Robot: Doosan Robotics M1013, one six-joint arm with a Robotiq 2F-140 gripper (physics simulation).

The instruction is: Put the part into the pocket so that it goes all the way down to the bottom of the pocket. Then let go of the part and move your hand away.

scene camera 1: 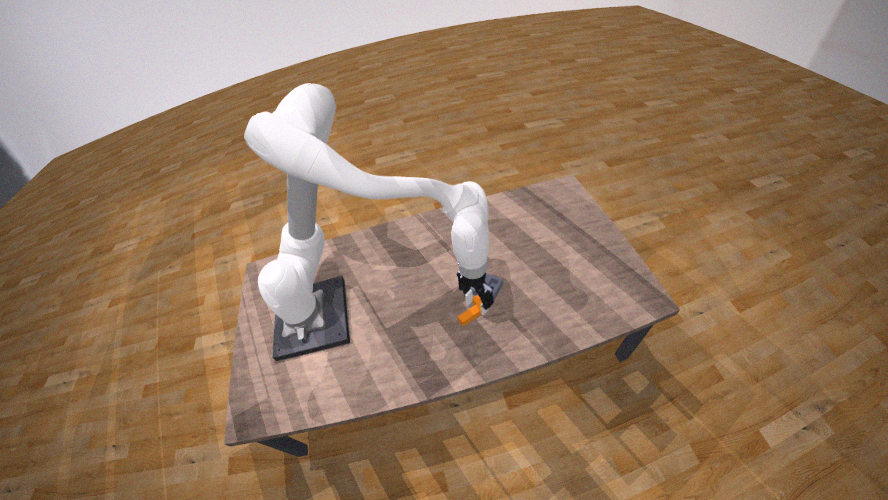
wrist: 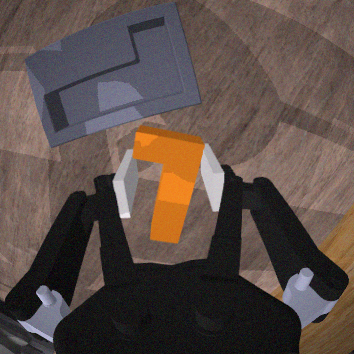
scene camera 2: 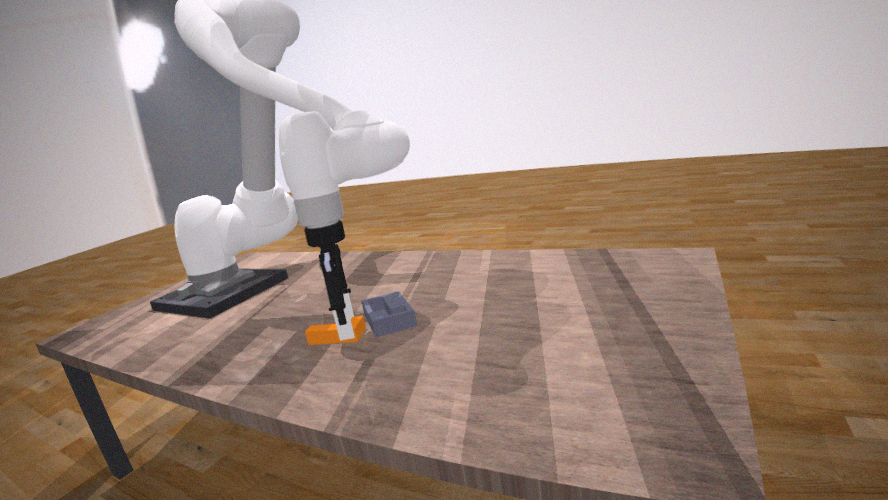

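Seen in the pictures: gripper, fingertip midpoint: (scene camera 1: 477, 307) (wrist: 168, 160) (scene camera 2: 348, 331); arm's base, origin of the base link: (scene camera 1: 304, 314) (wrist: 1, 330) (scene camera 2: 216, 284).
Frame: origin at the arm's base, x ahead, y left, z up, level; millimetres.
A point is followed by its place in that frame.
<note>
An orange L-shaped part (scene camera 1: 470, 314) @(x 622, y -205, z 0 mm) (scene camera 2: 323, 334) @(x 624, y -213, z -9 mm) (wrist: 175, 187) @(x 643, y -190, z -1 mm) lies flat, low at the table. My gripper (scene camera 1: 477, 303) @(x 656, y -174, z -19 mm) (scene camera 2: 344, 324) @(x 656, y -174, z -19 mm) (wrist: 168, 160) @(x 656, y -174, z -19 mm) is shut on it across its short arm: in the wrist view the left pad meets the end of the short arm and the right pad meets the outer corner side. The long arm points back toward the gripper's body. A blue-grey block (scene camera 1: 498, 284) @(x 759, y -122, z 6 mm) (scene camera 2: 395, 324) @(x 752, y -137, z -13 mm) (wrist: 90, 60) @(x 708, y -72, z 5 mm) with an L-shaped pocket stands just beyond the part, turned relative to it. The pocket shows no part in it. Whether the part touches the table cannot be told.
The wooden table (scene camera 1: 559, 248) @(x 1072, y -20, z -31 mm) (scene camera 2: 590, 372) @(x 1154, y -221, z -31 mm) carries the arm's dark base plate (scene camera 1: 338, 310) @(x 146, y -28, z 1 mm) (scene camera 2: 248, 295) @(x 171, y -23, z -21 mm) at its left. In scene camera 1 the arm and gripper hide part of the block. Striped shadows cross the table top.
</note>
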